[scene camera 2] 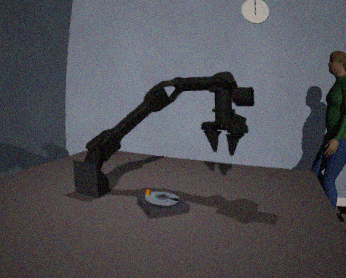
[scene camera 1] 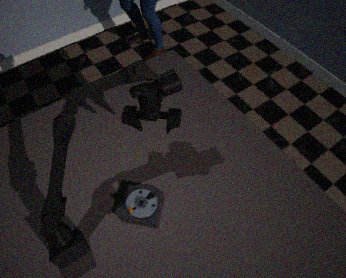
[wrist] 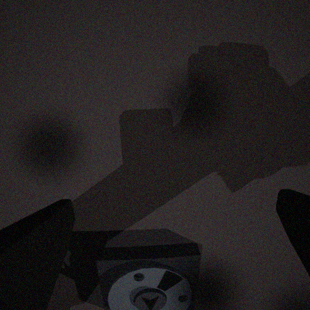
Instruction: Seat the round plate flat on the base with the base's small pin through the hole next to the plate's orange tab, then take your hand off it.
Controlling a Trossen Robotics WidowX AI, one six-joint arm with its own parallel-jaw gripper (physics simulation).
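The round light-grey plate lies about flat on top of the dark grey base. Its orange tab stands up at the rim, on the side toward the arm's foot. A dark wedge and small round holes show on the plate. The small pin cannot be made out, so whether it is through the hole by the tab cannot be told. My gripper is open and empty, pointing down, high above the table and well apart from the plate.
The arm's foot stands on the brown table, near the base. The arm's shadow falls across the table beside the base. A person stands beyond the table, and a checkered floor lies past its edge.
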